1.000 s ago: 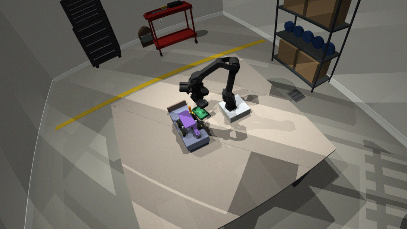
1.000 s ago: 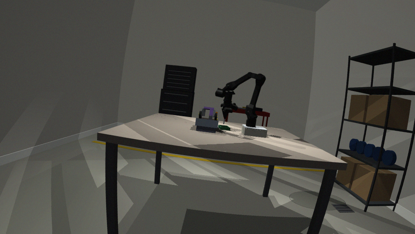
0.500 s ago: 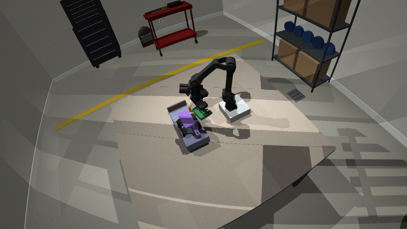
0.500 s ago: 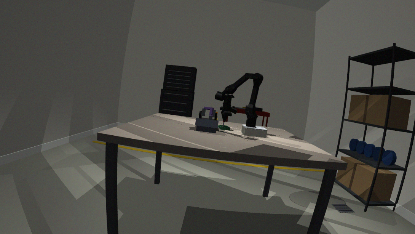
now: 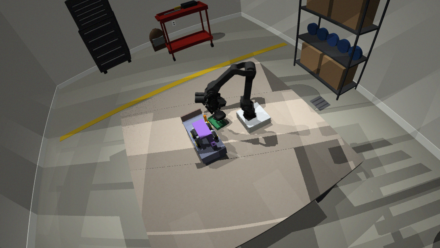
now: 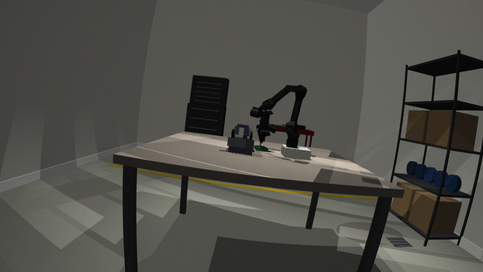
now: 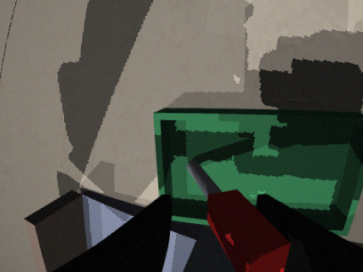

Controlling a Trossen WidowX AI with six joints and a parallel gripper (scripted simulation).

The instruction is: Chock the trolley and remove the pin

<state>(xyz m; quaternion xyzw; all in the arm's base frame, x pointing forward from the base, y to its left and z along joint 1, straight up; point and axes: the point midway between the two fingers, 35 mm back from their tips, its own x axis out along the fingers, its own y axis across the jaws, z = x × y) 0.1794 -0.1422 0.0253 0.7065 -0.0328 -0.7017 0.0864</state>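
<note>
My gripper tip is right at the red-headed stop pin. Also, from my gripper tip: raised lip (12 cm to the right, 12 cm ahead, 2 cm below); then green tray (6 cm below, 2 cm to the left); then yellow chock (7 cm ahead, 5 cm to the left, 3 cm above).
</note>
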